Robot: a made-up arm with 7 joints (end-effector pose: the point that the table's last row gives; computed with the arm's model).
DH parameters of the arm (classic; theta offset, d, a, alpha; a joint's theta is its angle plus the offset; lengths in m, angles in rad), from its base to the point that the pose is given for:
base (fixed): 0 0 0 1.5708
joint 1: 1.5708 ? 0 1.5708
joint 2: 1.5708 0 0 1.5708
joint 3: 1.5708 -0.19 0 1.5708
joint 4: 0 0 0 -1.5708
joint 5: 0 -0.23 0 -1.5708
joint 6: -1.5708 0 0 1.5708
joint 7: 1.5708 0 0 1.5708
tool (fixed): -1.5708 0 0 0
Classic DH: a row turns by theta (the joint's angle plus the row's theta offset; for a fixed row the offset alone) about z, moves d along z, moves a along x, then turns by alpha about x.
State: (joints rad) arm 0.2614 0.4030 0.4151 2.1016 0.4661 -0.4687 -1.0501
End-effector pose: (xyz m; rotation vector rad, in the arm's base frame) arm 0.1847 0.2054 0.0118 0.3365 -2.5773 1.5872
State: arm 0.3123 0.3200 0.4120 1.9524 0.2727 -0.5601 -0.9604
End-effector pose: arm 0.2083 0.2170 -0.0086 0.5535 -2.6411 1.5016
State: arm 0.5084 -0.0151 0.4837 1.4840 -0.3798 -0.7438 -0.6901
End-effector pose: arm 0.2802 0.2064 -0.0860 1.0012 -2.5323 0.9412
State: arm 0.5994 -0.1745 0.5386 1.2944 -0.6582 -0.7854 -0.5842
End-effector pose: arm 0.3084 0.1709 -0.1146 0.9565 -2.4301 0.6470
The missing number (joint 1, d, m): -0.103
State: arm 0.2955 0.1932 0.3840 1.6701 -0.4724 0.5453 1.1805
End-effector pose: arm 0.2460 0.2192 -0.0794 -0.1820 -1.1160 -0.5799
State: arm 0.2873 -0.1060 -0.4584 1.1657 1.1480 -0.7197 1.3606
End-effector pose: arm 0.2581 -0.0197 -0.2044 -1.6935 -2.2372 -0.3771
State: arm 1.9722 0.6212 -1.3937 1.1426 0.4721 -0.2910 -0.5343
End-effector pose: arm 0.3097 0.1017 0.1715 0.7529 -2.7327 -0.5817
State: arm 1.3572 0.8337 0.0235 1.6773 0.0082 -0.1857 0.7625
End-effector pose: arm 0.1533 0.2292 0.2007 1.1124 -2.4005 -1.2488
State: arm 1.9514 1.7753 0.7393 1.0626 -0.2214 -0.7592 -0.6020
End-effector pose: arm -0.2352 0.3711 0.0658 -1.4701 0.7781 -0.9082
